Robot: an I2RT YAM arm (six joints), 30 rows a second.
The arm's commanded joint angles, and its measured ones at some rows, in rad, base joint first. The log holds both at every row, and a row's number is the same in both.
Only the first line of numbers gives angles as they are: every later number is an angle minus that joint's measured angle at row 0.
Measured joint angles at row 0: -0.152, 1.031, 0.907, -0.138, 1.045, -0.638
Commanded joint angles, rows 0 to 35: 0.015, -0.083, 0.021, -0.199, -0.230, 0.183; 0.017, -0.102, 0.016, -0.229, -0.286, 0.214; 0.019, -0.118, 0.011, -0.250, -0.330, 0.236; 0.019, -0.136, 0.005, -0.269, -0.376, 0.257; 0.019, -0.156, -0.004, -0.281, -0.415, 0.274; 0.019, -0.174, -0.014, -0.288, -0.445, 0.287; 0.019, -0.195, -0.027, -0.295, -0.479, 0.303; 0.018, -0.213, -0.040, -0.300, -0.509, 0.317; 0.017, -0.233, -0.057, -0.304, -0.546, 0.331; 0.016, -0.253, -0.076, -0.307, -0.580, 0.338; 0.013, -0.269, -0.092, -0.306, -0.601, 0.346; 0.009, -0.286, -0.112, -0.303, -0.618, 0.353; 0.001, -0.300, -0.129, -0.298, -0.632, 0.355; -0.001, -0.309, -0.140, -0.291, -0.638, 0.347; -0.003, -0.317, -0.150, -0.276, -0.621, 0.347; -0.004, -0.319, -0.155, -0.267, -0.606, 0.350; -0.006, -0.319, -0.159, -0.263, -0.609, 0.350; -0.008, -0.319, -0.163, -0.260, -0.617, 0.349; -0.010, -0.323, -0.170, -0.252, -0.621, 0.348; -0.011, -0.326, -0.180, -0.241, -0.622, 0.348; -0.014, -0.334, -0.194, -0.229, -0.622, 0.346; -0.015, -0.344, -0.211, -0.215, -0.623, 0.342; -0.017, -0.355, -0.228, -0.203, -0.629, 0.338; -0.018, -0.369, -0.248, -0.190, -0.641, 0.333; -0.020, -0.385, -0.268, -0.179, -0.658, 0.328; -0.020, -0.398, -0.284, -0.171, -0.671, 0.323; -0.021, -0.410, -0.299, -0.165, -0.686, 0.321; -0.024, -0.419, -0.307, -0.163, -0.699, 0.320; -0.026, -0.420, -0.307, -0.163, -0.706, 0.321; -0.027, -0.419, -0.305, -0.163, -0.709, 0.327; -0.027, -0.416, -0.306, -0.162, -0.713, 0.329; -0.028, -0.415, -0.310, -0.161, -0.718, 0.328; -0.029, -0.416, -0.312, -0.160, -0.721, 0.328; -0.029, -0.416, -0.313, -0.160, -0.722, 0.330; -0.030, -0.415, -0.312, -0.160, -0.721, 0.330; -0.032, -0.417, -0.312, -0.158, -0.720, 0.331
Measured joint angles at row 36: -0.025, -0.408, -0.309, -0.186, -0.698, 0.326
